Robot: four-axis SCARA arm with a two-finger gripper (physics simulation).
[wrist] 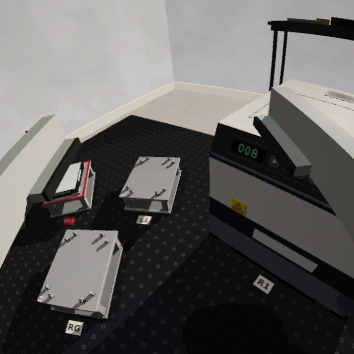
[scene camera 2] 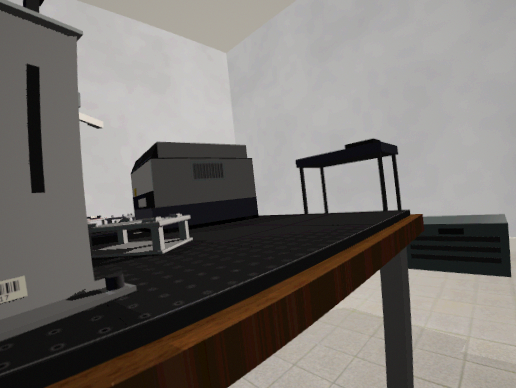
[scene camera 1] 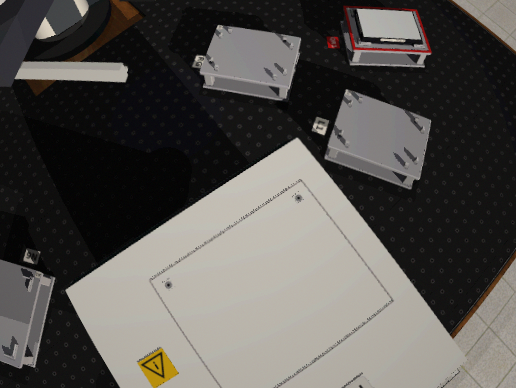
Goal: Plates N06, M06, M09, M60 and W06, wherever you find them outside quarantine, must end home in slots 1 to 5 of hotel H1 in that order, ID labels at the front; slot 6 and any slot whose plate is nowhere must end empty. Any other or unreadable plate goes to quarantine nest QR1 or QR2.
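Places are measured from the arm's base along level axes (x back, y up, z left), in millimetres.
Pixels of known places: gripper, between the fingertips: (wrist: pixel 162 114) (scene camera 2: pixel 85 128) (scene camera 1: pixel 142 26); arm's base, origin of its link: (scene camera 1: pixel 63 23).
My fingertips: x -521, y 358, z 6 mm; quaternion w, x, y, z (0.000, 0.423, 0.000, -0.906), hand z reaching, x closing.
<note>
Ahead of a thing's pixels: the offset from my fingertips to its top centre. "spot": to the spot under its first point.
My gripper (wrist: pixel 162 114) is open in the wrist view, its two pale fingers far apart with no plate between them. A pale finger bar also shows at upper left in scene camera 1. A white-topped plate with a black base @(dx -46, dy -281, dz +460 mm) (scene camera 1: pixel 390 24) (wrist: pixel 69 179) sits in the red-rimmed nest @(dx -46, dy -289, dz +460 mm) (scene camera 1: pixel 390 49) (wrist: pixel 89 175); its ID and the nest's red tag are too small to read. Nest L1 @(dx -193, dy -285, dz +262 mm) (scene camera 1: pixel 380 132) (wrist: pixel 152 177) and nest RG @(dx +76, dy -285, dz +207 mm) (scene camera 1: pixel 250 55) (wrist: pixel 82 270) are bare. Nest N6 @(spot: dx -5, dy -295, dz -383 mm) (scene camera 1: pixel 15 300) is cut off, its visible part bare. A tall grey tower @(spot: dx +130, dy -217, dz -640 mm) (scene camera 2: pixel 55 150), probably hotel H1, hides its slots.
Reader R1, a big pale box @(dx -301, dy -93, dz -104 mm) (scene camera 1: pixel 270 270) (wrist: pixel 250 185), stands beside L1, its display showing 008. In scene camera 2, a grey instrument @(spot: dx -251, dy -222, dz -248 mm) (scene camera 2: pixel 200 185) and a dark raised stand (scene camera 2: pixel 345 156) are behind the tower; a wooden table edge (scene camera 2: pixel 250 320) runs along the front.
</note>
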